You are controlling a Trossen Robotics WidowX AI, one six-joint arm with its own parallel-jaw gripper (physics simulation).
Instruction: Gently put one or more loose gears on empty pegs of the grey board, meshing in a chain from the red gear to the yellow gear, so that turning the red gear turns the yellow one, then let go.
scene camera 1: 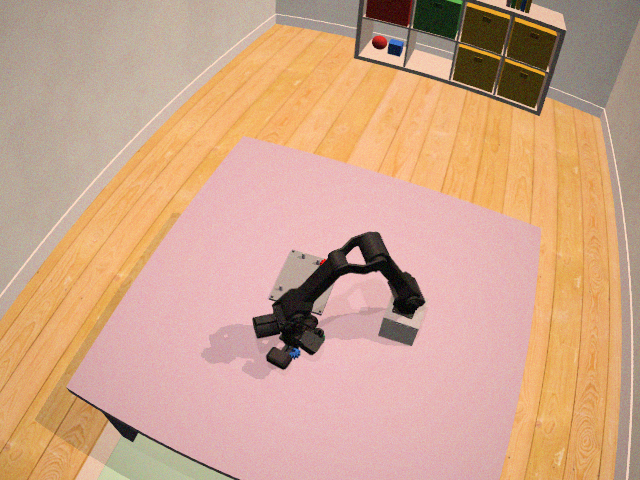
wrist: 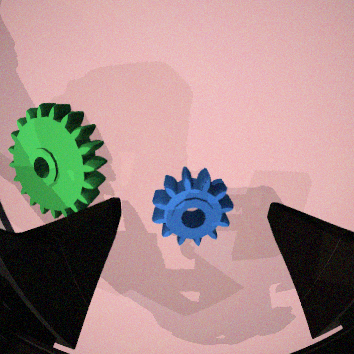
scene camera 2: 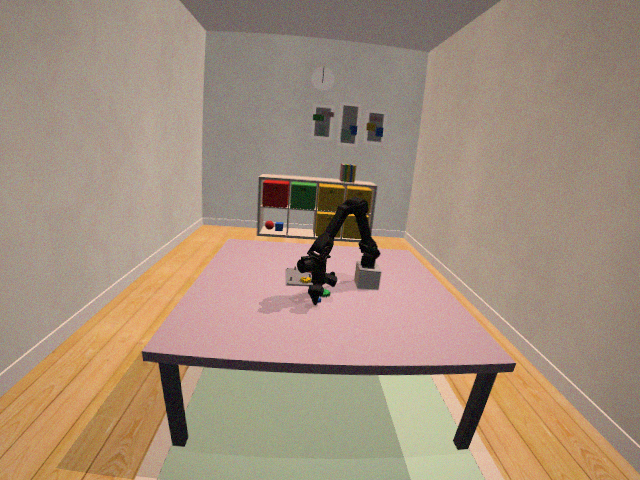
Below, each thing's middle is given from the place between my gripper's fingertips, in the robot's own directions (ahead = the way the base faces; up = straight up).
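Scene:
The blue gear (wrist: 210, 199) is right at my hand. There's a grey board (scene camera 1: 296, 271) that's 7 cm ahead of my hand and 26 cm to the right of it, and a green gear (wrist: 55, 162) that's 3 cm behind my hand and 8 cm to the right of it.

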